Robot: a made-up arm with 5 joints.
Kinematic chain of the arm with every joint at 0, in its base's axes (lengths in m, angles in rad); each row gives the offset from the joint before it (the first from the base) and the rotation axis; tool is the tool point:
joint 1: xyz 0 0 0.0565 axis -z
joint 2: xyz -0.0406 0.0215 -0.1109 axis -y
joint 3: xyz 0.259 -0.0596 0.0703 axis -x
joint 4: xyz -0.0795 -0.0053 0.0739 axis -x
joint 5: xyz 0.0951 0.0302 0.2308 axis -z
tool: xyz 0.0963 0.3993 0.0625
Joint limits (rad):
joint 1: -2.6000..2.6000
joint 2: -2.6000..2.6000
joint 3: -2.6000..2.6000
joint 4: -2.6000..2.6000
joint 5: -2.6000..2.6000
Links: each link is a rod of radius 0.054 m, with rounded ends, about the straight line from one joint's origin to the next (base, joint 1, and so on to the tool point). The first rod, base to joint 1, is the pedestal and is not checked.
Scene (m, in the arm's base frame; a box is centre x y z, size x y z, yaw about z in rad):
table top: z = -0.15
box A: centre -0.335 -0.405 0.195 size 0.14 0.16 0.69 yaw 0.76
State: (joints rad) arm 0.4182 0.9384 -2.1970 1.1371 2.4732
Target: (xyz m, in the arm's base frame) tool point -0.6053 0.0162 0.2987
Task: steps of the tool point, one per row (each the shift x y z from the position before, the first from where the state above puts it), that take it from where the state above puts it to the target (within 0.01 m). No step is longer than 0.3 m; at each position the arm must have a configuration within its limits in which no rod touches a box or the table.
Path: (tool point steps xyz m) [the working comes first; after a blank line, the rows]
Joints at the target: 1.1645 1.8468 -2.2431 1.7541 2.6000
Straight joint move there: touches box A.

1: -0.1017 0.0574 0.2009
2: -0.1033 0.1364 0.1590
3: -0.0751 0.1921 0.0952
4: 0.0629 -0.0115 0.0042
5: 0.0554 -0.0239 -0.0093
6: -0.2358 0.0871 -0.0394
7: -0.1690 0.0865 -0.1024
8: -0.0964 0.0642 -0.1251
9: -0.0339 0.0358 -0.1115

